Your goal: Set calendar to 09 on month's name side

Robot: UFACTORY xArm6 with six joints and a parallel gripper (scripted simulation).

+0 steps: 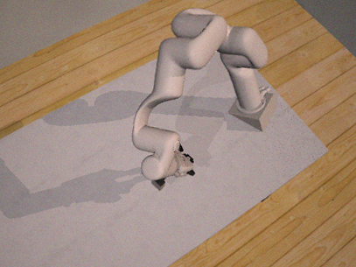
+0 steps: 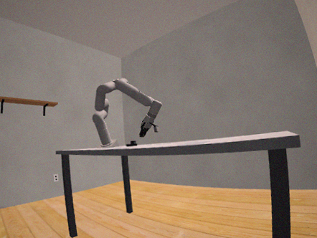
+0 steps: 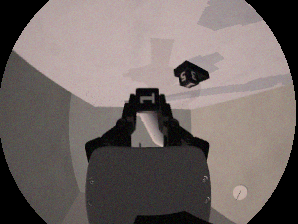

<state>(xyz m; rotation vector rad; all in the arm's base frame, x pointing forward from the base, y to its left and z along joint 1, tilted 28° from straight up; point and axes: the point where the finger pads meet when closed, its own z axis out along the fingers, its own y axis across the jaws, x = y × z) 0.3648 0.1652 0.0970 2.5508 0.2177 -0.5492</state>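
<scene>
Now: hand 20 mm past the black cube, 90 mm to the left of it and 70 mm above it. The rest, counted from my hand: black date cube: 10 mm behind, 20 mm below.
</scene>
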